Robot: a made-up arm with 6 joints. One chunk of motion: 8 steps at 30 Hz.
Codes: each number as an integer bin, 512 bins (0 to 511) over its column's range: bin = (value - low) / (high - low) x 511, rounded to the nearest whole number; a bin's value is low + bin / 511 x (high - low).
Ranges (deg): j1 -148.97..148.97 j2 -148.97..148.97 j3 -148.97..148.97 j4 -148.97..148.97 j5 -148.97..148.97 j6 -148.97..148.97
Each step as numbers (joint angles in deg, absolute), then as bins.
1 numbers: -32.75 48.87 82.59 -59.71 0.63 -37.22
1 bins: 199 339 397 153 257 192
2 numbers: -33.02 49.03 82.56 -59.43 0.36 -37.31
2 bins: 199 340 397 154 256 192
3 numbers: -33.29 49.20 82.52 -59.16 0.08 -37.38
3 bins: 198 340 397 154 256 191
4 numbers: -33.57 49.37 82.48 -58.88 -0.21 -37.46
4 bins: 198 340 397 155 255 191
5 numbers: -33.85 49.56 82.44 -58.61 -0.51 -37.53
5 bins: 197 341 397 155 255 191
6 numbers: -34.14 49.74 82.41 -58.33 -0.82 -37.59
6 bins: 197 341 397 155 254 191
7 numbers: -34.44 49.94 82.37 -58.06 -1.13 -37.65
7 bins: 196 341 397 156 254 191
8 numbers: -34.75 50.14 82.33 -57.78 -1.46 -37.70
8 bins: 196 341 397 156 253 191
